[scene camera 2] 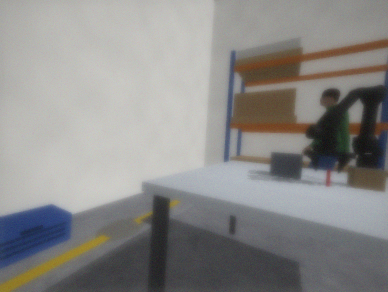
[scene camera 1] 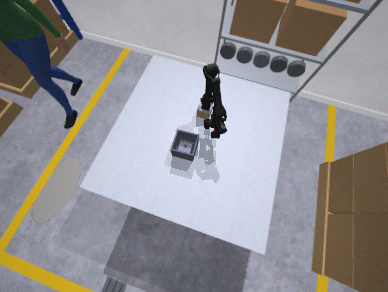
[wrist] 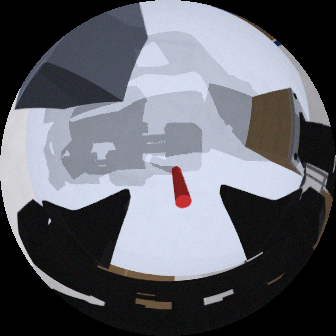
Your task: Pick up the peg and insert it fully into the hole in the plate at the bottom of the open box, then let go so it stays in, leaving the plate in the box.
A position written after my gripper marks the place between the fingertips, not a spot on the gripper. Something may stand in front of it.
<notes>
I see my gripper (scene camera 2: 327, 172) and a dark grey box (scene camera 2: 288, 165).
My gripper shows as well in the wrist view (wrist: 175, 192).
</notes>
